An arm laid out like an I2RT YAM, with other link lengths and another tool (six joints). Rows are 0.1 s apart.
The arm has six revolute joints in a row. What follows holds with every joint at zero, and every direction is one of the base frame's. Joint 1 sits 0.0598 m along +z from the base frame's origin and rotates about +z. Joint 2 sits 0.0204 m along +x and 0.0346 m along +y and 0.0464 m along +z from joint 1 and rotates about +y. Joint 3 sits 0.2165 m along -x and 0.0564 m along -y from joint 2 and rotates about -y. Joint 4 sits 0.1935 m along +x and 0.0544 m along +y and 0.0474 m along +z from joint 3 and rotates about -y. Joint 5 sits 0.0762 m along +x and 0.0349 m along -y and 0.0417 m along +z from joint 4 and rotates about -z. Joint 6 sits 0.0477 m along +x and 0.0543 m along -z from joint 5 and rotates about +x. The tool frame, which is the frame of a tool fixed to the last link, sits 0.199 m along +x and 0.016 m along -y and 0.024 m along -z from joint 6; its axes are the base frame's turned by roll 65.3, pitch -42.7 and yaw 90 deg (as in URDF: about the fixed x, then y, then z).
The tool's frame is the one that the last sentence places.
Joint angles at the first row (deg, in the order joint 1, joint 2, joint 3, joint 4, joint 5, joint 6):
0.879 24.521 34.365 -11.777 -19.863 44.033
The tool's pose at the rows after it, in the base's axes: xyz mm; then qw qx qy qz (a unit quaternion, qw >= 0):
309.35, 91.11, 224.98, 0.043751, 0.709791, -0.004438, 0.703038
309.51, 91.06, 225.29, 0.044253, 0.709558, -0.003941, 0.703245
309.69, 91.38, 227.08, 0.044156, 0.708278, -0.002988, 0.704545
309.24, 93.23, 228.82, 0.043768, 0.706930, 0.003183, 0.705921
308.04, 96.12, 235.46, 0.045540, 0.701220, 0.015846, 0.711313
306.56, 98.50, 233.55, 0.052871, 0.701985, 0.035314, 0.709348
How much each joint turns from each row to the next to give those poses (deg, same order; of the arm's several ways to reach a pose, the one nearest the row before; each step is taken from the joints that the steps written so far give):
0.001 -0.089 0.000 -0.001 0.001 -0.088
-0.003 0.090 0.089 0.002 -0.002 -0.088
0.000 0.175 0.260 0.088 -0.088 -0.087
-0.002 0.351 0.526 -0.174 -0.527 -0.524
0.004 0.613 1.490 -0.530 -0.875 -1.318
-0.001 0.879 1.410 -1.753 -0.883 -2.371

